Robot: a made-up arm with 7 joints.
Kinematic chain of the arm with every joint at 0, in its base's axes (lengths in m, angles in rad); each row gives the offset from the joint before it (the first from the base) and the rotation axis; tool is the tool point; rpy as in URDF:
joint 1: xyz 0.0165 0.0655 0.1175 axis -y
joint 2: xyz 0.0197 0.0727 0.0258 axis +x
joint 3: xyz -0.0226 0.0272 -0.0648 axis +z
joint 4: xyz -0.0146 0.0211 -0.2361 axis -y
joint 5: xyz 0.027 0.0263 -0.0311 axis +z
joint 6: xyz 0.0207 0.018 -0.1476 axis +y
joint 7: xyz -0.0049 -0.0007 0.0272 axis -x
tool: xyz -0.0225 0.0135 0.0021 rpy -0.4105 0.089 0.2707
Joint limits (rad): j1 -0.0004..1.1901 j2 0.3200..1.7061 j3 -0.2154..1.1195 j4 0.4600..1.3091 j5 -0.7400..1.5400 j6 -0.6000..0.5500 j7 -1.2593..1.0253
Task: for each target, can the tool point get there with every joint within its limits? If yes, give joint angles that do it. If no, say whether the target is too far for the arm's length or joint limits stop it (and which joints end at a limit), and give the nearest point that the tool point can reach.
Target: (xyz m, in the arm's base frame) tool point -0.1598 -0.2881 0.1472
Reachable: no: joint limits stop it (at a limit: joint 1, joint 2, joint 3, joint 4, joint 5, joint 6) | nearest point -0.1973 0.3927 0.2053 | short by 0.684 m
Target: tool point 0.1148 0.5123 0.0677
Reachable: yes | joints 0.2284 0.9997 0.2123 0.8107 0.1215 0.4041 -0.8425
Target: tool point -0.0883 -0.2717 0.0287
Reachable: no: joint limits stop it (at a limit: joint 1, joint 2, joint 3, joint 4, joint 5, joint 6, joint 7) | nearest point 0.1457 0.2732 -0.1095 | short by 0.609 m
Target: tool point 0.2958 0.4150 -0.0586
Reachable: yes | joints 0.7980 0.5267 -0.1004 0.5780 1.2061 -0.3851 0.0164
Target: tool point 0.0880 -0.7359 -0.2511
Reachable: no: too far | nearest point 0.1574 0.2622 -0.1695 | short by 1.004 m
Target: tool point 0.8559 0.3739 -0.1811
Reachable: no: too far | nearest point 0.3967 0.3302 -0.0178 | short by 0.489 m
